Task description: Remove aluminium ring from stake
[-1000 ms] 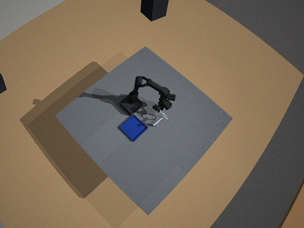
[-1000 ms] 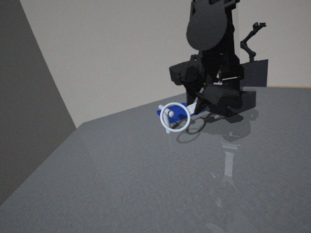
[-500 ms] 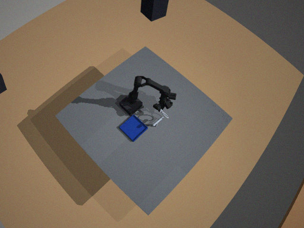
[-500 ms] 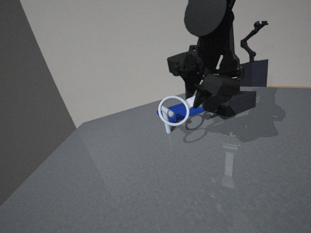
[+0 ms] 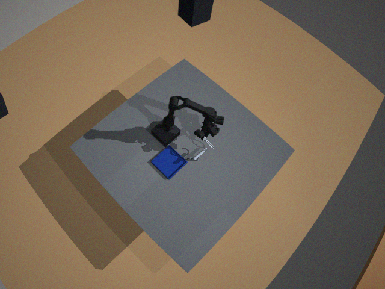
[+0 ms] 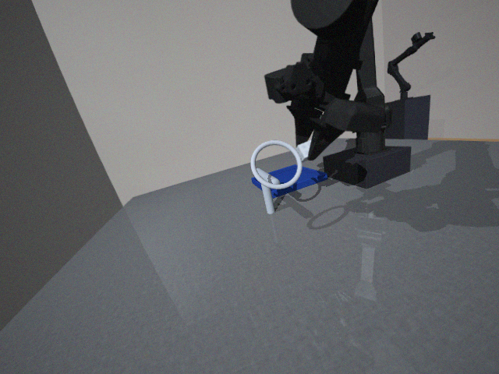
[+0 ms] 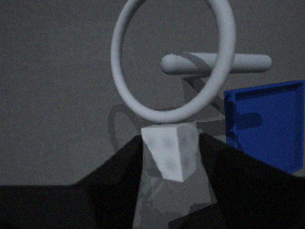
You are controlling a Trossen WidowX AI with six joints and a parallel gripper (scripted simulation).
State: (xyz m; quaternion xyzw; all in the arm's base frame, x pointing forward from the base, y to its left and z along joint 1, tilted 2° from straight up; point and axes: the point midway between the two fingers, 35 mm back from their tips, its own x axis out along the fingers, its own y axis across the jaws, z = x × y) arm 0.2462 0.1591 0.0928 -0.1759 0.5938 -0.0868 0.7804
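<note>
My gripper tip is now 28 cm to the left of the blue tray, 13 cm above it and 4 cm past it. Round my gripper tip: aluminium ring (5 cm ahead, 1 cm to the left).
</note>
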